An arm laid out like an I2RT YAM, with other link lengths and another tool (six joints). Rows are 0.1 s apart.
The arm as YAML. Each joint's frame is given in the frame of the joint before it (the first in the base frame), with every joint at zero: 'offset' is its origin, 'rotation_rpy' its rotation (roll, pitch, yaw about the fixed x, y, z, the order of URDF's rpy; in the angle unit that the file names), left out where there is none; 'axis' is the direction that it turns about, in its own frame. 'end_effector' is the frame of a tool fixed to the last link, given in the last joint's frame.
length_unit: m
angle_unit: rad
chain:
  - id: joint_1
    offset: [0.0, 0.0, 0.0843]
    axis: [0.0, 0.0, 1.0]
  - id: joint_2
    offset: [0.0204, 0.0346, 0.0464]
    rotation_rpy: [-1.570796, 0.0, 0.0]
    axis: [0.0, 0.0, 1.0]
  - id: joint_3
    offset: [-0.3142, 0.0, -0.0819]
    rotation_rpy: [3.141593, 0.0, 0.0]
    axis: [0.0, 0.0, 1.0]
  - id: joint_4
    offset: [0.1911, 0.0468, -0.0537]
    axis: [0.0, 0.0, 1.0]
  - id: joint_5
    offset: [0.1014, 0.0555, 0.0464]
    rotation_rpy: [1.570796, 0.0, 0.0]
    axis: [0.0, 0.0, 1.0]
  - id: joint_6
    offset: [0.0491, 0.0, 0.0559]
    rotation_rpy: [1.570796, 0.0, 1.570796]
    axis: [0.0, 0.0, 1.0]
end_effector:
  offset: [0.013, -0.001, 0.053]
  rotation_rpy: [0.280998, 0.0, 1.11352]
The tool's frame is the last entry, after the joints.
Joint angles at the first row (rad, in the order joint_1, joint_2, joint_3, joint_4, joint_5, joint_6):
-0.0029 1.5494 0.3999 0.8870 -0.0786 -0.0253
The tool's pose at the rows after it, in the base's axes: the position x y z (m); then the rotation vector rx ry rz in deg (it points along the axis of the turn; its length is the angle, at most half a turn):
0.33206 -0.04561 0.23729 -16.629 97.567 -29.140
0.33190 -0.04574 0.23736 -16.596 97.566 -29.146
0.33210 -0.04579 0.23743 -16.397 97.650 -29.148
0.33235 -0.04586 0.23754 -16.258 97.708 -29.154
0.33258 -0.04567 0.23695 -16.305 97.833 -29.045
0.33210 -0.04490 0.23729 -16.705 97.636 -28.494
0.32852 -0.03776 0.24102 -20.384 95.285 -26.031
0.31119 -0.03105 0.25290 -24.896 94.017 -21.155
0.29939 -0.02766 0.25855 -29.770 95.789 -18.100
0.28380 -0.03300 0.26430 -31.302 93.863 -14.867
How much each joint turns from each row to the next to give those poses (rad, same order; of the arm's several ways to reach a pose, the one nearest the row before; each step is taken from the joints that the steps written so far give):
0.0006 0.0009 0.0004 -0.0002 -0.0007 0.0000
-0.0004 -0.0006 -0.0003 -0.0001 -0.0001 0.0002
0.0006 0.0000 0.0013 -0.0016 0.0026 0.0029
0.0003 0.0002 0.0015 -0.0015 0.0017 0.0019
0.0003 0.0016 0.0005 -0.0010 -0.0012 0.0008
-0.0015 -0.0020 -0.0015 0.0010 -0.0123 -0.0011
-0.0002 -0.0141 -0.0155 0.0197 -0.0693 -0.0306
-0.0183 -0.1070 0.0157 -0.1311 -0.1204 -0.0225
-0.0183 -0.0836 0.0697 -0.2226 -0.0844 -0.0443
-0.0629 -0.0544 -0.0113 -0.0340 -0.1216 -0.0177

